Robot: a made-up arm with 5 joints.
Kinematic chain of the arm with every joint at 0, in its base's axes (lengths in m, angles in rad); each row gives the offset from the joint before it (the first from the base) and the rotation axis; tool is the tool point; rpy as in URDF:
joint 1: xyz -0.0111 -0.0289 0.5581 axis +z
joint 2: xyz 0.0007 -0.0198 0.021 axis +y
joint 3: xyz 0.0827 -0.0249 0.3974 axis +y
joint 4: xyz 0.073 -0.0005 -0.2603 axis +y
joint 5: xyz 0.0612 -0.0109 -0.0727 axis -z
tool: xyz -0.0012 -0.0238 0.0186 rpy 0 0 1.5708
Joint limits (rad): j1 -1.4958..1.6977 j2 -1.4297..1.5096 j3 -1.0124..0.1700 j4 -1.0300..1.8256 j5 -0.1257..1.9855
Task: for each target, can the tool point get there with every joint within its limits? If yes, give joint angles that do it. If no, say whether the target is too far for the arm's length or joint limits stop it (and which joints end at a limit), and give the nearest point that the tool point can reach.
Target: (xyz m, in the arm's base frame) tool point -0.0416 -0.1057 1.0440
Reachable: yes | joints 0.0759 -1.0452 -0.7480 -0.2471 0.6515
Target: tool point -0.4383 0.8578 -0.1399
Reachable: no: too far | nearest point -0.0199 0.3992 0.2515 | short by 0.734 m
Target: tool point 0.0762 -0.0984 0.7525
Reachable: yes | joints 0.0908 -0.7590 -0.0870 0.8425 0.4417
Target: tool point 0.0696 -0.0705 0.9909
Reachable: yes | joints 0.1043 -0.8320 -0.8552 1.0326 1.7906
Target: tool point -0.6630 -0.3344 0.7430
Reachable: no: joint limits stop it (at a limit: joint 2, joint 3, joint 4, joint 5) | nearest point -0.3331 -0.1798 0.9938 | short by 0.442 m
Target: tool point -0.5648 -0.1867 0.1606
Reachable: no: joint limits stop it (at a limit: joint 1, joint 2, joint 5) | nearest point -0.0771 -0.2168 0.2443 | short by 0.496 m
